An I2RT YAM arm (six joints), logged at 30 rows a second.
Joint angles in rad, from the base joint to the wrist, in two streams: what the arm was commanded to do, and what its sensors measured. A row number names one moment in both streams.
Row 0, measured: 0.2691, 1.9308, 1.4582, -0.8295, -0.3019, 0.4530
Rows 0 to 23, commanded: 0.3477, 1.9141, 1.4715, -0.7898, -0.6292, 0.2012; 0.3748, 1.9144, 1.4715, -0.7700, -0.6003, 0.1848; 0.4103, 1.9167, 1.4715, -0.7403, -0.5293, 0.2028; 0.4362, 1.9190, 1.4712, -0.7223, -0.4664, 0.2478; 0.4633, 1.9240, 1.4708, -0.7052, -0.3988, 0.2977; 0.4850, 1.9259, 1.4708, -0.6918, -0.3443, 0.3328; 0.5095, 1.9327, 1.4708, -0.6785, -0.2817, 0.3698; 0.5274, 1.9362, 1.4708, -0.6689, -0.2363, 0.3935; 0.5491, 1.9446, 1.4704, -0.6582, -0.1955, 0.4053; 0.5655, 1.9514, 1.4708, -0.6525, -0.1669, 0.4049; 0.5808, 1.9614, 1.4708, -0.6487, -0.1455, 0.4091; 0.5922, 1.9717, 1.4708, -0.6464, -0.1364, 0.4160; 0.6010, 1.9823, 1.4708, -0.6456, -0.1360, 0.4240; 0.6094, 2.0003, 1.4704, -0.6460, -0.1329, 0.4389; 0.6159, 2.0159, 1.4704, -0.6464, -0.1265, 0.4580; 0.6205, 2.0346, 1.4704, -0.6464, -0.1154, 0.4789; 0.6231, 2.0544, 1.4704, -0.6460, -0.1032, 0.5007; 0.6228, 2.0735, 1.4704, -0.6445, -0.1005, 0.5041; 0.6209, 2.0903, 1.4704, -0.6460, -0.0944, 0.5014; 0.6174, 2.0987, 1.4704, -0.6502, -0.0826, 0.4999; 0.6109, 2.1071, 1.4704, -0.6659, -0.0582, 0.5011; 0.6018, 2.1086, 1.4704, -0.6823, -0.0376, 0.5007; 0.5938, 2.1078, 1.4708, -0.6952, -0.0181, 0.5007; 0.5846, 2.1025, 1.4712, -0.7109, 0.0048, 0.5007
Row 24, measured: 0.6090, 2.1113, 1.4601, -0.6849, -0.1078, 0.4725
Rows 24 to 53, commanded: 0.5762, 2.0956, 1.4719, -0.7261, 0.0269, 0.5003; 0.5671, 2.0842, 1.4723, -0.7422, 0.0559, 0.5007; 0.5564, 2.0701, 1.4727, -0.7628, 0.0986, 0.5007; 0.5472, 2.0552, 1.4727, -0.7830, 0.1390, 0.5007; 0.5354, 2.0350, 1.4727, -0.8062, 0.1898, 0.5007; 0.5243, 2.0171, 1.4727, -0.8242, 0.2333, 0.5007; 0.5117, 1.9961, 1.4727, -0.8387, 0.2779, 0.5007; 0.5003, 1.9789, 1.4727, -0.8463, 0.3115, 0.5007; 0.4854, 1.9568, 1.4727, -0.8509, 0.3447, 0.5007; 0.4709, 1.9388, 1.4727, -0.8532, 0.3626, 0.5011; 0.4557, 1.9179, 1.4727, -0.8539, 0.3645, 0.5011; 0.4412, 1.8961, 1.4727, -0.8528, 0.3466, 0.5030; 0.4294, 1.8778, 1.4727, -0.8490, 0.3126, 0.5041; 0.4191, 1.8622, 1.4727, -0.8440, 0.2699, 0.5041; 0.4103, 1.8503, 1.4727, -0.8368, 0.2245, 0.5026; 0.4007, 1.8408, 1.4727, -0.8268, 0.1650, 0.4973; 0.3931, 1.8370, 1.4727, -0.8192, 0.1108, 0.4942; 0.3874, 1.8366, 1.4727, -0.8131, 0.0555, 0.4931; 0.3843, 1.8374, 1.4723, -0.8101, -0.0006, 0.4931; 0.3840, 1.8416, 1.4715, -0.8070, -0.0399, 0.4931; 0.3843, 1.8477, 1.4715, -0.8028, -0.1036, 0.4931; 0.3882, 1.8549, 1.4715, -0.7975, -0.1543, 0.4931; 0.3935, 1.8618, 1.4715, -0.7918, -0.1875, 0.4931; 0.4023, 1.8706, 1.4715, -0.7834, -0.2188, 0.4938; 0.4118, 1.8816, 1.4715, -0.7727, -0.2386, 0.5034; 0.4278, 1.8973, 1.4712, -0.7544, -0.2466, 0.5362; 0.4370, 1.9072, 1.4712, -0.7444, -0.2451, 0.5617; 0.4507, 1.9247, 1.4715, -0.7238, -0.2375, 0.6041; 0.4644, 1.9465, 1.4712, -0.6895, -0.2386, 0.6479; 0.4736, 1.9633, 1.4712, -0.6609, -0.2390, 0.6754
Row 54, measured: 0.4385, 1.9030, 1.4662, -0.7010, -0.1764, 0.5591
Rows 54 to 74, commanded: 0.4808, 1.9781, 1.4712, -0.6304, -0.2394, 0.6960; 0.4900, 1.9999, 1.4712, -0.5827, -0.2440, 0.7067; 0.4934, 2.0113, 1.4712, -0.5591, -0.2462, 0.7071; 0.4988, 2.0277, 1.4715, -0.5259, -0.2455, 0.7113; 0.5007, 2.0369, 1.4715, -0.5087, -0.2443, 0.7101; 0.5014, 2.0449, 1.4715, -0.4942, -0.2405, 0.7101; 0.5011, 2.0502, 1.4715, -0.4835, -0.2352, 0.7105; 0.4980, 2.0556, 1.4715, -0.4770, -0.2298, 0.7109; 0.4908, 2.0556, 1.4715, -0.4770, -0.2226, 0.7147; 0.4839, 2.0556, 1.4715, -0.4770, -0.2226, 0.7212; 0.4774, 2.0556, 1.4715, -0.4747, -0.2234, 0.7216; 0.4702, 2.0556, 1.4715, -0.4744, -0.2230, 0.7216; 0.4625, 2.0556, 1.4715, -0.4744, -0.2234, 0.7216; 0.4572, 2.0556, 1.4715, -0.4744, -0.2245, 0.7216; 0.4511, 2.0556, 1.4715, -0.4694, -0.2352, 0.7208; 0.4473, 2.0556, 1.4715, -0.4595, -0.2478, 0.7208; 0.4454, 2.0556, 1.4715, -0.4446, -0.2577, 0.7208; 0.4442, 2.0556, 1.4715, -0.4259, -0.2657, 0.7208; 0.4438, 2.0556, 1.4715, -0.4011, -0.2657, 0.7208; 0.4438, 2.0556, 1.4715, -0.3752, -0.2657, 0.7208; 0.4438, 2.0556, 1.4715, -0.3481, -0.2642, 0.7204
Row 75, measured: 0.4435, 2.0548, 1.4654, -0.3882, -0.2481, 0.7185
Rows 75 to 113, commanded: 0.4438, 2.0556, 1.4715, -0.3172, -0.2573, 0.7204; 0.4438, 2.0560, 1.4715, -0.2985, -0.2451, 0.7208; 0.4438, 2.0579, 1.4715, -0.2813, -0.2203, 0.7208; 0.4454, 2.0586, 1.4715, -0.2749, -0.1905, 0.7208; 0.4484, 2.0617, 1.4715, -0.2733, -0.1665, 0.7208; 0.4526, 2.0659, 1.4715, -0.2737, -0.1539, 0.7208; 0.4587, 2.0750, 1.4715, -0.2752, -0.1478, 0.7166; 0.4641, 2.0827, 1.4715, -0.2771, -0.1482, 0.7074; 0.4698, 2.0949, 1.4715, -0.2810, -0.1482, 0.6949; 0.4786, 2.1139, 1.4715, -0.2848, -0.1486, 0.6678; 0.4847, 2.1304, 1.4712, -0.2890, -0.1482, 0.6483; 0.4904, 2.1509, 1.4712, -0.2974, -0.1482, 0.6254; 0.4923, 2.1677, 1.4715, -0.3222, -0.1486, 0.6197; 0.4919, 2.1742, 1.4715, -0.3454, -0.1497, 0.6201; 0.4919, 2.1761, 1.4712, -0.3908, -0.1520, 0.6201; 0.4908, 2.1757, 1.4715, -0.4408, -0.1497, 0.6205; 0.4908, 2.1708, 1.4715, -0.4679, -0.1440, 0.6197; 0.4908, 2.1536, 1.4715, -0.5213, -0.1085, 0.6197; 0.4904, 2.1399, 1.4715, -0.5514, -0.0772, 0.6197; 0.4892, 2.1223, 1.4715, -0.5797, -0.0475, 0.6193; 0.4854, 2.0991, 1.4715, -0.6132, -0.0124, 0.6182; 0.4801, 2.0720, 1.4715, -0.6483, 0.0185, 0.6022; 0.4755, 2.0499, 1.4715, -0.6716, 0.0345, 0.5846; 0.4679, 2.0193, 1.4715, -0.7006, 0.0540, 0.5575; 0.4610, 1.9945, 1.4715, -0.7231, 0.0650, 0.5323; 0.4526, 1.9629, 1.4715, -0.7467, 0.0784, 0.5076; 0.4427, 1.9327, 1.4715, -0.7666, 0.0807, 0.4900; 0.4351, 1.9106, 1.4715, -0.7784, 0.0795, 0.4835; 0.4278, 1.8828, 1.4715, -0.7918, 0.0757, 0.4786; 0.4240, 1.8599, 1.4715, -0.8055, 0.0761, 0.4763; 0.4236, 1.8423, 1.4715, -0.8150, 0.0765, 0.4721; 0.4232, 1.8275, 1.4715, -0.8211, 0.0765, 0.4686; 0.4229, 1.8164, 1.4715, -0.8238, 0.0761, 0.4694; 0.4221, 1.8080, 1.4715, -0.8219, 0.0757, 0.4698; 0.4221, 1.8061, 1.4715, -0.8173, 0.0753, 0.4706; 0.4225, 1.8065, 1.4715, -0.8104, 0.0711, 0.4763; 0.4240, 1.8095, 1.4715, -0.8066, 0.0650, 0.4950; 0.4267, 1.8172, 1.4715, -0.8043, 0.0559, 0.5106; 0.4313, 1.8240, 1.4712, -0.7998, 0.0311, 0.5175
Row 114, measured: 0.4210, 1.7988, 1.4715, -0.8036, 0.0563, 0.4965
